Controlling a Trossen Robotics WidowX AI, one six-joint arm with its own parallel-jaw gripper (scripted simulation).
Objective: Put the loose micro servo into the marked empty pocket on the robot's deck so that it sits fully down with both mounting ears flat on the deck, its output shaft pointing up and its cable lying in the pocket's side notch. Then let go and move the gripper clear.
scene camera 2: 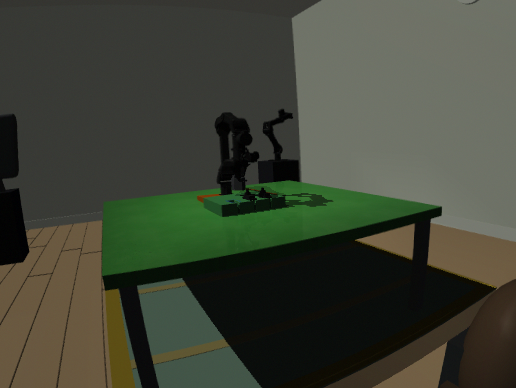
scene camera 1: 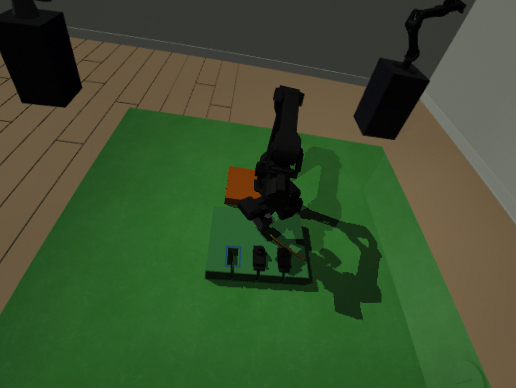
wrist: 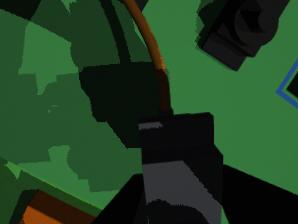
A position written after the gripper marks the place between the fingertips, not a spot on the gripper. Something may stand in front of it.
Observation:
In view: the gripper [scene camera 1: 264, 217].
The gripper is seen too in the wrist view [wrist: 180, 179].

